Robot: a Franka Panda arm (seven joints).
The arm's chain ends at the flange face. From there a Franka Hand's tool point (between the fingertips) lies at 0.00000 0.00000 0.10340 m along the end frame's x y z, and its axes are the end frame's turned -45 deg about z.
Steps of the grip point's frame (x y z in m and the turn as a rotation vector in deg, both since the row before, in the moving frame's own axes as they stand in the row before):
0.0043 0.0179 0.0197 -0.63 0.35 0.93
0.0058 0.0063 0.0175 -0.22 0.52 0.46
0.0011 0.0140 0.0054 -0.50 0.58 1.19
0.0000 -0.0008 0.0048 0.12 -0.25 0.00
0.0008 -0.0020 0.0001 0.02 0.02 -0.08
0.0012 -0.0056 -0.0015 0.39 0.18 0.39
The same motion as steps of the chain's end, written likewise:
0.0145 0.0092 0.0197 -0.20 0.69 0.93
0.0076 0.0007 0.0175 0.21 0.52 0.46
0.0093 0.0092 0.0054 0.06 0.76 1.19
-0.0001 -0.0007 0.0048 -0.09 -0.26 0.00
-0.0008 -0.0019 0.0001 0.03 0.00 -0.08
-0.0028 -0.0041 -0.0015 0.40 -0.15 0.39

